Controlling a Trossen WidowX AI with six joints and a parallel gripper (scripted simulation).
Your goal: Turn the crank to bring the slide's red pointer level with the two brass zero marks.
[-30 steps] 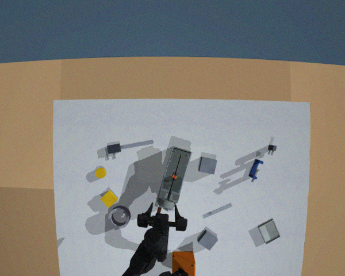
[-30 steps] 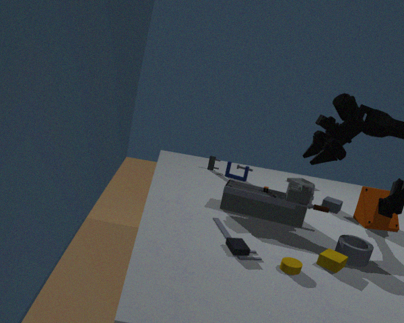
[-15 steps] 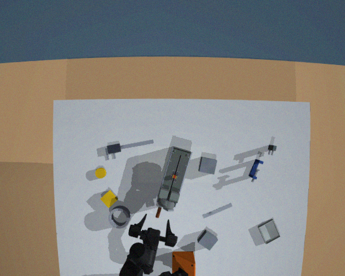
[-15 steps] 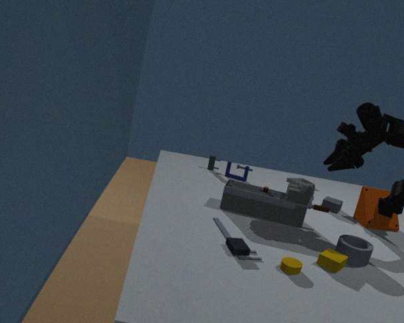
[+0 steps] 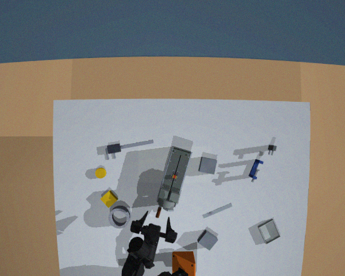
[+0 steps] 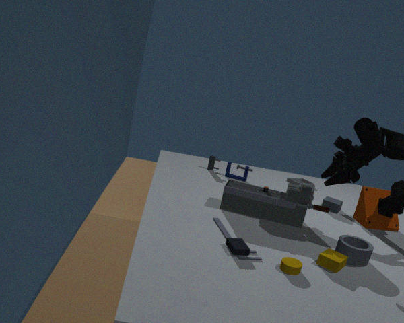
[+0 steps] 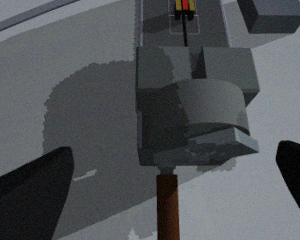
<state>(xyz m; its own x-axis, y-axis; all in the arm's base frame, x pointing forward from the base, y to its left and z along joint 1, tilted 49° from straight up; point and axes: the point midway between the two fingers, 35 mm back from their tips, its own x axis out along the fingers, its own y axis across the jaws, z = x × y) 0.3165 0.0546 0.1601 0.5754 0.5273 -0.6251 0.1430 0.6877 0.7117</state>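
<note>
My gripper tip is 2 cm past the brown crank handle and 9 cm above it. Round my gripper tip: flat grey bar 28 cm to the right, 16 cm below; then red pointer 16 cm ahead, 5 cm to the right, 7 cm below; then yellow block 25 cm to the left, 14 cm below.
</note>
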